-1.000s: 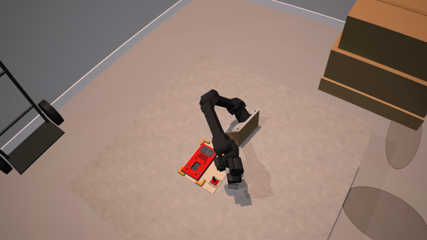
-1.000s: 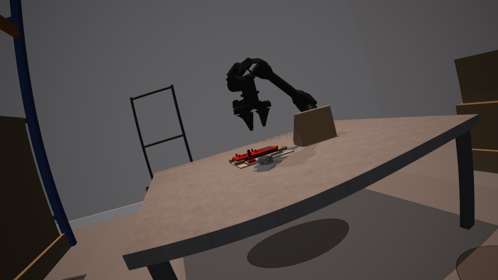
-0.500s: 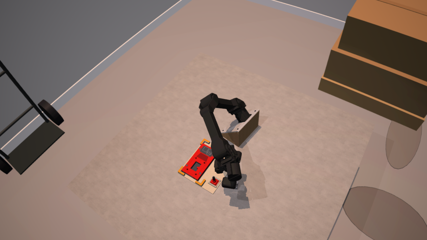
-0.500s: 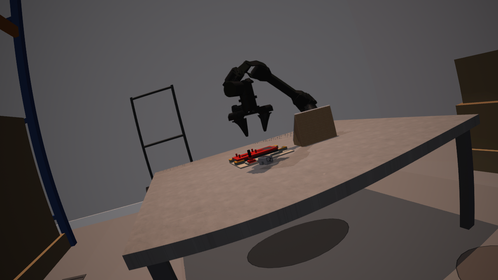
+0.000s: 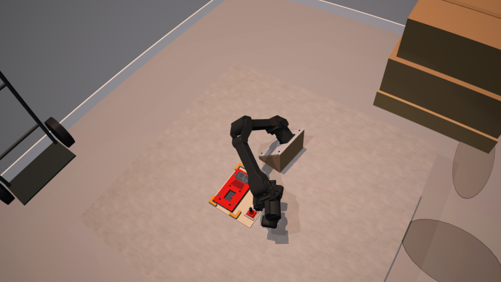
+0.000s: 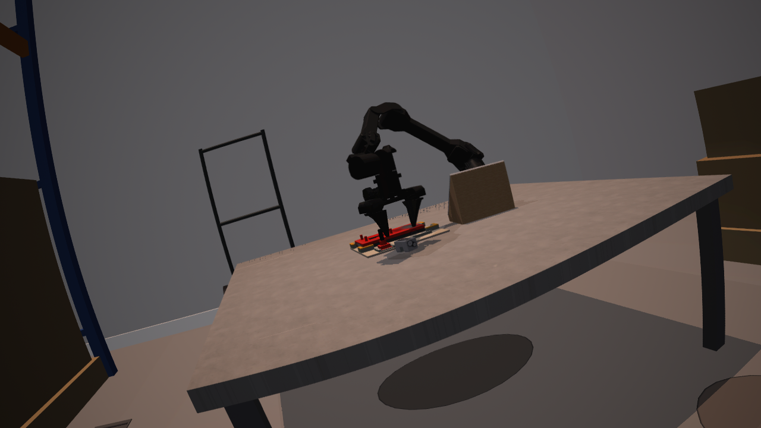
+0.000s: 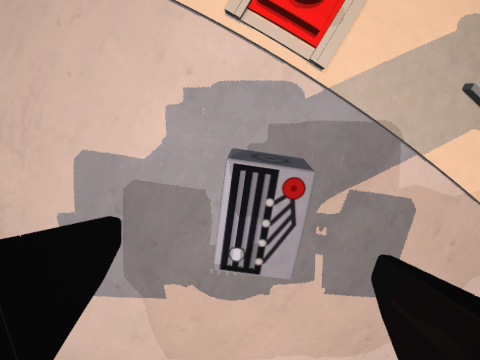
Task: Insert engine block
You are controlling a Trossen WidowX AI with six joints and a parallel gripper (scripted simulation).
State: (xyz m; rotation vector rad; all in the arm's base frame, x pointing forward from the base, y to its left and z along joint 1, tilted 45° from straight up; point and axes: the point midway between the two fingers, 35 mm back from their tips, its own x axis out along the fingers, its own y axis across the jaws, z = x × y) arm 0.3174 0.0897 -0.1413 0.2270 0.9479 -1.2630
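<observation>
Now: gripper tip 4 cm above the engine block. From my gripper tip the other things lie so: small base (9 cm to the right, 4 cm ahead, 2 cm below).
</observation>
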